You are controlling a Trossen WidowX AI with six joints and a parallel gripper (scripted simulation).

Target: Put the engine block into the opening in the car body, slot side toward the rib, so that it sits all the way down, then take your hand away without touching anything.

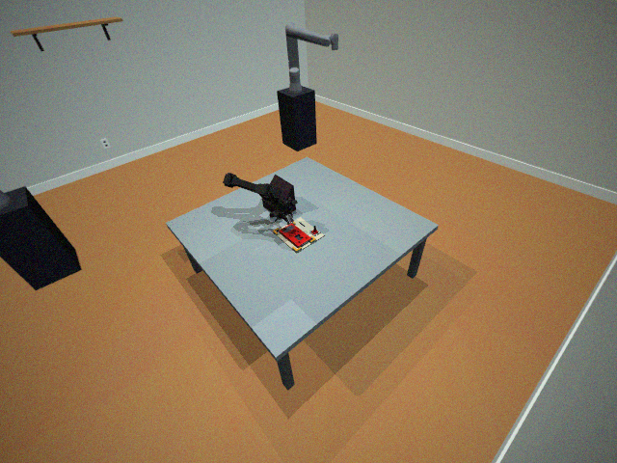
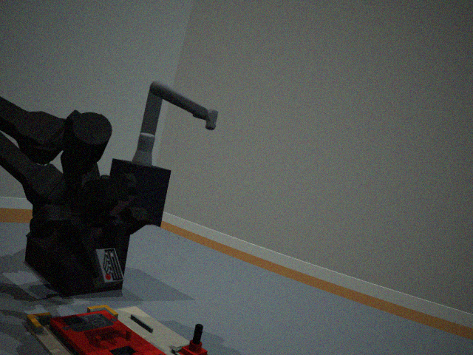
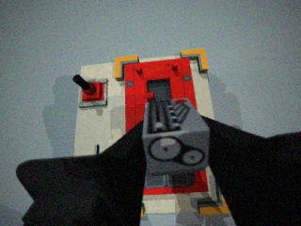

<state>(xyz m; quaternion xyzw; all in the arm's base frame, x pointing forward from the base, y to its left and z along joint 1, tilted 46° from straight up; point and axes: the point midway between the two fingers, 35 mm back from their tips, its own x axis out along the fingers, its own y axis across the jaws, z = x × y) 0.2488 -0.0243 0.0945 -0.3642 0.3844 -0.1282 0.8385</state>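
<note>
Right now my gripper tip is 110 mm above the pale base plate, 30 mm to the right of it and 30 mm short of it. From my gripper tip the other things lie so: grey engine block: 10 mm behind, 10 mm above.
</note>
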